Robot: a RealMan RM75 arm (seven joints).
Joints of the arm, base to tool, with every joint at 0 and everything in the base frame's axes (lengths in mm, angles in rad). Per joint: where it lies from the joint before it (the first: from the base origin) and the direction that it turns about. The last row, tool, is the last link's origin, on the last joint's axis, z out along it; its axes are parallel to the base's.
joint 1: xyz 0 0 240.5 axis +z
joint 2: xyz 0 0 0 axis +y
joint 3: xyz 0 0 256 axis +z
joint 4: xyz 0 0 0 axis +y
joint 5: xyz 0 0 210 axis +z
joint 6: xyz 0 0 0 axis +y
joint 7: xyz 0 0 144 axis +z
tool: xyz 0 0 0
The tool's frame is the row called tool.
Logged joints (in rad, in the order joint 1, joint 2, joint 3, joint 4, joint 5, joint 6, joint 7), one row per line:
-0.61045, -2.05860, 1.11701, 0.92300, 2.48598, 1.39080, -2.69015
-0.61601, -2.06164, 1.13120, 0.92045, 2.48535, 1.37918, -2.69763
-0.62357, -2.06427, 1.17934, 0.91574, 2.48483, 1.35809, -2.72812
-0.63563, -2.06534, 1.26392, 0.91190, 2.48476, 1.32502, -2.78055
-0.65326, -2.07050, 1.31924, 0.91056, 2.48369, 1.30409, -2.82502
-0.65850, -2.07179, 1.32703, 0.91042, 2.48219, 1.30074, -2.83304
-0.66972, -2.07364, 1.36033, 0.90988, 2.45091, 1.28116, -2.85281
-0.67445, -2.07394, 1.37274, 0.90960, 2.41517, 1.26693, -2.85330
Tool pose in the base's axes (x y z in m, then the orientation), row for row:
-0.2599, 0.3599, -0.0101, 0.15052, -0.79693, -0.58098, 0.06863
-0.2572, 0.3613, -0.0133, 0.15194, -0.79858, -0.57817, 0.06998
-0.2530, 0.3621, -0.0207, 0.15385, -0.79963, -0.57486, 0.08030
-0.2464, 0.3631, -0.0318, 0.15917, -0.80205, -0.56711, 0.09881
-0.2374, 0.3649, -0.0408, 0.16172, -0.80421, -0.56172, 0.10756
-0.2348, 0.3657, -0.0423, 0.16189, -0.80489, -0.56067, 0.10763
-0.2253, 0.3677, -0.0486, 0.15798, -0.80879, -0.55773, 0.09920
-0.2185, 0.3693, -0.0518, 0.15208, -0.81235, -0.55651, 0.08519
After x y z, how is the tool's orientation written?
As a quaternion, w x y z.
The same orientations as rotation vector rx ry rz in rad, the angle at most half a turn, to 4 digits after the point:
-2.2889, -1.6686, 0.1971
-2.2918, -1.6593, 0.2008
-2.2924, -1.6480, 0.2302
-2.2925, -1.6210, 0.2824
-2.2954, -1.6033, 0.3070
-2.2972, -1.6002, 0.3072
-2.3133, -1.5952, 0.2837
-2.3311, -1.5970, 0.2445

